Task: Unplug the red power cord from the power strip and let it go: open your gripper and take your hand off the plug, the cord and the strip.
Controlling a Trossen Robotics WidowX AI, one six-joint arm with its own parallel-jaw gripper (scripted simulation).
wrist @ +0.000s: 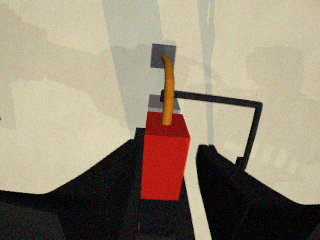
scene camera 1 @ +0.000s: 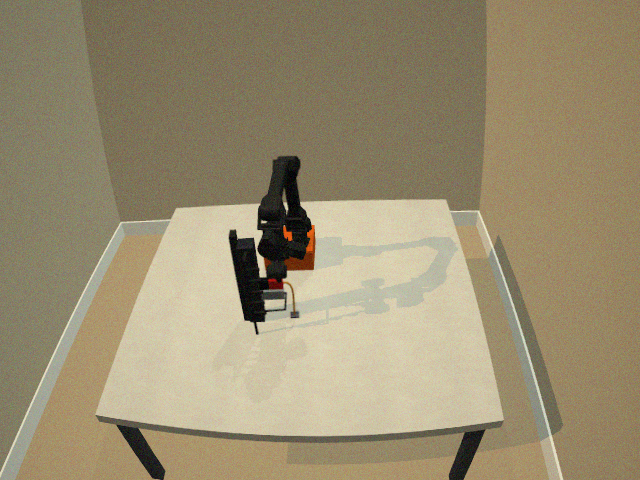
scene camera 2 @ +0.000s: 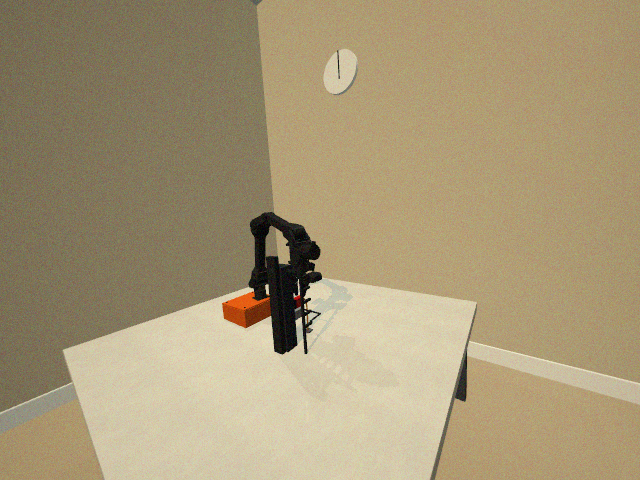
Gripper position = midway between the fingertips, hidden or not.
I see my gripper point(scene camera 1: 279, 278) and a red plug point(wrist: 166, 147).
My gripper shows as well in the wrist view point(wrist: 167, 149).
